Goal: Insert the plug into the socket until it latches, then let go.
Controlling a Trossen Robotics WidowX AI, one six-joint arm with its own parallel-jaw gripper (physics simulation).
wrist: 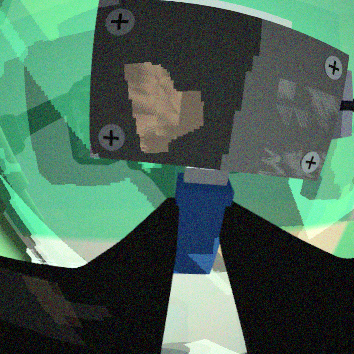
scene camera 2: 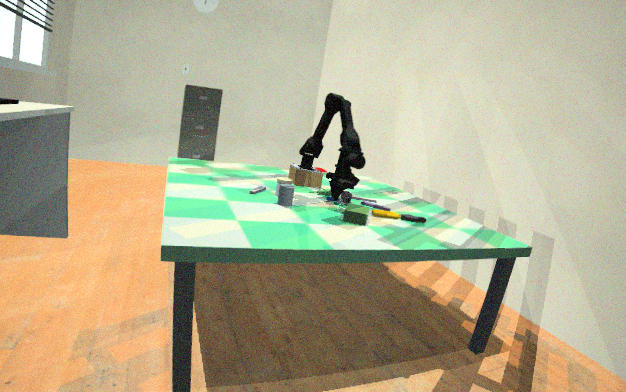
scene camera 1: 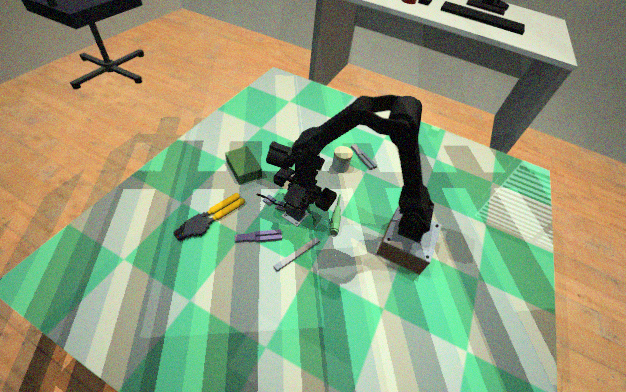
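Seen in the pictures: gripper, fingertip midpoint: (wrist: 197, 207) (scene camera 2: 334, 200); arm's base, link origin: (scene camera 2: 305, 168) (scene camera 1: 411, 229).
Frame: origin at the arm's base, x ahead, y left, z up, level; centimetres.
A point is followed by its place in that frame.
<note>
The blue plug (wrist: 200, 225) @(y 0.9, x 32.1, z -6.4 cm) is between the fingers of my gripper (wrist: 197, 207) @(y 1.0, x 32.1, z -7.4 cm) (scene camera 2: 336, 196) @(y 1.0, x 32.1, z -7.4 cm), which is shut on it. A short strip of its grey metal tip shows between the blue body and the near edge of the socket housing; the rest of the tip is hidden there. The socket housing (wrist: 220, 60) (scene camera 1: 296, 202) is a dark block with screws at its corners, on a pale base plate (scene camera 1: 292, 218) @(y 7.8, x 32.6, z -7.5 cm). Its opening does not show, so I cannot tell whether the plug is latched. In scene camera 1 the fingertips are hidden.
A green block (scene camera 1: 243, 164) @(y -1.3, x 55.4, z -4.0 cm) (scene camera 2: 355, 215) @(y -6.2, x 61.3, z -5.1 cm), yellow-handled pliers (scene camera 1: 225, 206) @(y 14.0, x 52.1, z -7.0 cm) (scene camera 2: 386, 214) @(y 12.5, x 53.8, z -6.5 cm), a purple tool (scene camera 1: 258, 236) @(y 18.4, x 38.0, z -6.7 cm), a grey bar (scene camera 1: 296, 255) @(y 18.6, x 25.9, z -7.0 cm) and a green bottle-like object (scene camera 1: 336, 217) @(y 2.6, x 20.7, z -5.3 cm) lie around the housing. A cylinder (scene camera 1: 342, 159) @(y -17.8, x 27.3, z -1.6 cm) and another grey tool (scene camera 1: 364, 156) @(y -29.4, x 21.9, z -7.2 cm) are farther back.
</note>
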